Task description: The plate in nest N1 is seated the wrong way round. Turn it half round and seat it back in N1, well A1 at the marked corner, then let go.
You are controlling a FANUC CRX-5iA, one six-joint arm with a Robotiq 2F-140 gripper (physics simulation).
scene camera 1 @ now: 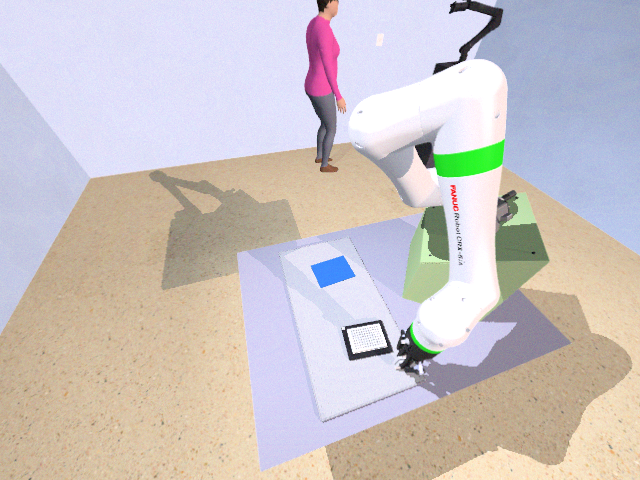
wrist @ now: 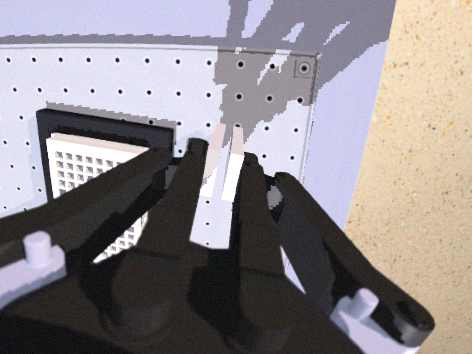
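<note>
Gripper in the pictures. White well plate and black nest there too.
</note>
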